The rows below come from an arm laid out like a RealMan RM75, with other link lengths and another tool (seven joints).
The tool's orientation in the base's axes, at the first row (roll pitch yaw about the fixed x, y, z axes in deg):
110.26 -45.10 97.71
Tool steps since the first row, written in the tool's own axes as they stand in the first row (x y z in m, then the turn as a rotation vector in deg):
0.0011 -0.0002 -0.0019 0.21 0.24 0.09
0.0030 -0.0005 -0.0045 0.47 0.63 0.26
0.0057 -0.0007 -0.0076 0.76 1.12 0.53
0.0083 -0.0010 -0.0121 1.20 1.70 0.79
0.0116 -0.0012 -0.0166 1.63 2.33 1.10
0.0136 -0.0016 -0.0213 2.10 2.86 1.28
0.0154 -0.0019 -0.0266 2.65 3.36 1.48
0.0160 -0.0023 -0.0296 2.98 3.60 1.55
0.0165 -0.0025 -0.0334 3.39 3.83 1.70
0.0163 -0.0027 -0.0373 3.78 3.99 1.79
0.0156 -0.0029 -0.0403 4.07 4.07 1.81
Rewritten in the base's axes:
-0.0019 0.0002 0.0011 0.16 0.03 0.29
-0.0045 0.0007 0.0029 0.46 0.04 0.69
-0.0077 0.0016 0.0054 0.89 0.04 1.15
-0.0121 0.0020 0.0082 1.33 0.09 1.78
-0.0165 0.0027 0.0115 1.84 0.12 2.43
-0.0211 0.0026 0.0138 2.19 0.19 3.07
-0.0261 0.0021 0.0162 2.53 0.34 3.74
-0.0291 0.0017 0.0170 2.66 0.45 4.12
-0.0326 0.0007 0.0182 2.86 0.65 4.52
-0.0362 -0.0007 0.0189 2.97 0.86 4.88
-0.0389 -0.0022 0.0190 3.00 1.02 5.14

